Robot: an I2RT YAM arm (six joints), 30 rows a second.
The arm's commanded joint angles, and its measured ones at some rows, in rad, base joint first. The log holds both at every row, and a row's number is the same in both.
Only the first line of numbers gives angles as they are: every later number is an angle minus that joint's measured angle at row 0.
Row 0, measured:
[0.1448, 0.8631, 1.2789, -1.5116, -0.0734, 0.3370]
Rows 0 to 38, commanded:
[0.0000, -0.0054, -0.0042, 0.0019, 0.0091, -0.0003]
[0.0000, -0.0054, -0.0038, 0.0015, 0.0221, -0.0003]
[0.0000, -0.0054, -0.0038, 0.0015, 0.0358, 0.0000]
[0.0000, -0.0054, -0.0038, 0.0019, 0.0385, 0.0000]
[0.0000, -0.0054, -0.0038, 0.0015, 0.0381, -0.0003]
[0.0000, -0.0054, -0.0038, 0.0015, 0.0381, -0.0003]
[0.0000, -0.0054, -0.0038, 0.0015, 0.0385, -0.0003]
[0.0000, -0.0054, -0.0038, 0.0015, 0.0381, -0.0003]
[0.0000, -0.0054, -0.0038, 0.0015, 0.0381, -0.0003]
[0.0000, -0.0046, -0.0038, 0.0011, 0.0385, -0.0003]
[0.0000, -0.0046, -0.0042, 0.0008, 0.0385, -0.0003]
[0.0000, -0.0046, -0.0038, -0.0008, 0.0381, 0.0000]
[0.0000, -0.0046, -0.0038, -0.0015, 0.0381, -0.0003]
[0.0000, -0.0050, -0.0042, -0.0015, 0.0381, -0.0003]
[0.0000, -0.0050, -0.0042, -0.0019, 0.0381, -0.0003]
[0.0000, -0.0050, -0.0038, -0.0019, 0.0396, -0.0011]
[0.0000, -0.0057, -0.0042, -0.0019, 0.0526, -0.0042]
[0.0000, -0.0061, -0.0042, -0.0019, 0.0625, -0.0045]
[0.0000, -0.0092, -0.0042, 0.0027, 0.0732, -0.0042]
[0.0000, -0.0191, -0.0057, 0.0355, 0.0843, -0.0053]
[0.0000, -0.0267, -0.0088, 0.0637, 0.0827, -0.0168]
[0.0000, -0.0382, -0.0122, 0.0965, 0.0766, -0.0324]
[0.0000, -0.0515, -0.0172, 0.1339, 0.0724, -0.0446]
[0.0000, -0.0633, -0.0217, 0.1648, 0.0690, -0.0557]
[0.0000, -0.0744, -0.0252, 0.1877, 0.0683, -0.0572]
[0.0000, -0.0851, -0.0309, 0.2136, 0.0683, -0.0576]
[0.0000, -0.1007, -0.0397, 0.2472, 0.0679, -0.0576]
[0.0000, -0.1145, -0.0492, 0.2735, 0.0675, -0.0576]
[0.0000, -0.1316, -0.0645, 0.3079, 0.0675, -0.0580]
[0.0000, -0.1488, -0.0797, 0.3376, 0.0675, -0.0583]
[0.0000, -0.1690, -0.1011, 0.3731, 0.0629, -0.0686]
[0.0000, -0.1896, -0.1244, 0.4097, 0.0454, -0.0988]
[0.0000, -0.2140, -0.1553, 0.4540, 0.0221, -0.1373]
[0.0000, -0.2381, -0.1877, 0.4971, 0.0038, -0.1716]
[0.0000, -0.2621, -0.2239, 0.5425, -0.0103, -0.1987]
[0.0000, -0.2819, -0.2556, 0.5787, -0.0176, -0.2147]
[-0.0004, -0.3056, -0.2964, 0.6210, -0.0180, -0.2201]
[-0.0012, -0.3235, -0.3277, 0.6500, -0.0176, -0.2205]
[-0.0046, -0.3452, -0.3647, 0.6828, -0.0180, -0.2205]
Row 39, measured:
[-0.0004, -0.2949, -0.2827, 0.6340, 0.0068, -0.1613]
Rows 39 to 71, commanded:
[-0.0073, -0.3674, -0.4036, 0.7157, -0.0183, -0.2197]
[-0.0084, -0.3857, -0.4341, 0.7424, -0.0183, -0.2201]
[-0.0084, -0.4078, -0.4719, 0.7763, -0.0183, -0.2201]
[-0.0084, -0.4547, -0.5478, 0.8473, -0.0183, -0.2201]
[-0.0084, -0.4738, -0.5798, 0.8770, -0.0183, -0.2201]
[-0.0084, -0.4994, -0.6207, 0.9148, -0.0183, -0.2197]
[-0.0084, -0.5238, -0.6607, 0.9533, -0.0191, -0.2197]
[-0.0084, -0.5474, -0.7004, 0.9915, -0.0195, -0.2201]
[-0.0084, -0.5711, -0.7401, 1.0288, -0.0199, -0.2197]
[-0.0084, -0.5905, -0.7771, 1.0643, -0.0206, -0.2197]
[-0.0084, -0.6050, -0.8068, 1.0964, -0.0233, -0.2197]
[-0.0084, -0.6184, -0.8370, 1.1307, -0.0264, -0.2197]
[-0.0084, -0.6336, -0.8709, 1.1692, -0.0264, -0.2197]
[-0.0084, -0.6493, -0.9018, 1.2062, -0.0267, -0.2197]
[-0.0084, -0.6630, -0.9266, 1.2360, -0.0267, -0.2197]
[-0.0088, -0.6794, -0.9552, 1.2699, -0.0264, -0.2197]
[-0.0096, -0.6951, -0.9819, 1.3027, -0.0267, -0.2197]
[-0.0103, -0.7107, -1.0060, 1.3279, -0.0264, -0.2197]
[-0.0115, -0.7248, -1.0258, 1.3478, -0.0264, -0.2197]
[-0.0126, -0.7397, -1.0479, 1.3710, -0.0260, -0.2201]
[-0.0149, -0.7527, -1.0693, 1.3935, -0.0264, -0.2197]
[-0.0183, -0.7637, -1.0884, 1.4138, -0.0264, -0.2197]
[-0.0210, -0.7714, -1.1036, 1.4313, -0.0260, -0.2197]
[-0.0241, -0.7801, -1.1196, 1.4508, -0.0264, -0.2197]
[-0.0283, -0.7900, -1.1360, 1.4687, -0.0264, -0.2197]
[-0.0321, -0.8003, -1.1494, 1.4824, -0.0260, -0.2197]
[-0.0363, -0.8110, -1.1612, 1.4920, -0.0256, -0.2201]
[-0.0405, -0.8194, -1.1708, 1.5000, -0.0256, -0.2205]
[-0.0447, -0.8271, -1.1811, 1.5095, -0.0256, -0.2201]
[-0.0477, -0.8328, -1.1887, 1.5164, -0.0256, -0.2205]
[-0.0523, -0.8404, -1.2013, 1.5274, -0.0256, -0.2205]
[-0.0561, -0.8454, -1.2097, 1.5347, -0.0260, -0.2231]
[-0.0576, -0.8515, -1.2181, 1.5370, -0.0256, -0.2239]
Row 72, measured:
[-0.0466, -0.8263, -1.1898, 1.5225, -0.0264, -0.2140]
